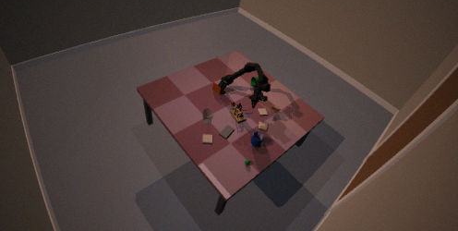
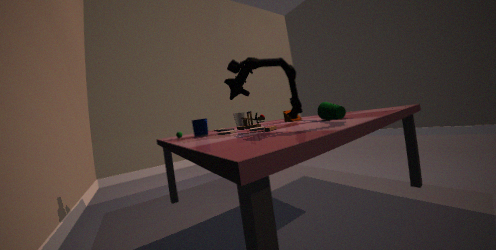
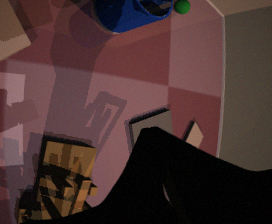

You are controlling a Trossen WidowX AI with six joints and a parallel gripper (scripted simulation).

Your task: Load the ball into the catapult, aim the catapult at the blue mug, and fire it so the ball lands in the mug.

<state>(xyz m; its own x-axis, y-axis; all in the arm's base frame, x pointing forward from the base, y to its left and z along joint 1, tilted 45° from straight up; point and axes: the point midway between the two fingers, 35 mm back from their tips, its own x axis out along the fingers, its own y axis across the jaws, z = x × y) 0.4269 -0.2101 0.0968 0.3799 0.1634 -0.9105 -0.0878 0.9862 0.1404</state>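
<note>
The red ball is 22 cm behind my gripper tip, 13 cm below it and 2 cm to the left of it. Round my gripper tip: dark plate: 21 cm to the right, 19 cm below, 5 cm behind; blue mug: 18 cm ahead, 17 cm below, 11 cm to the right; catapult: 15 cm behind, 14 cm below, 2 cm to the left.
</note>
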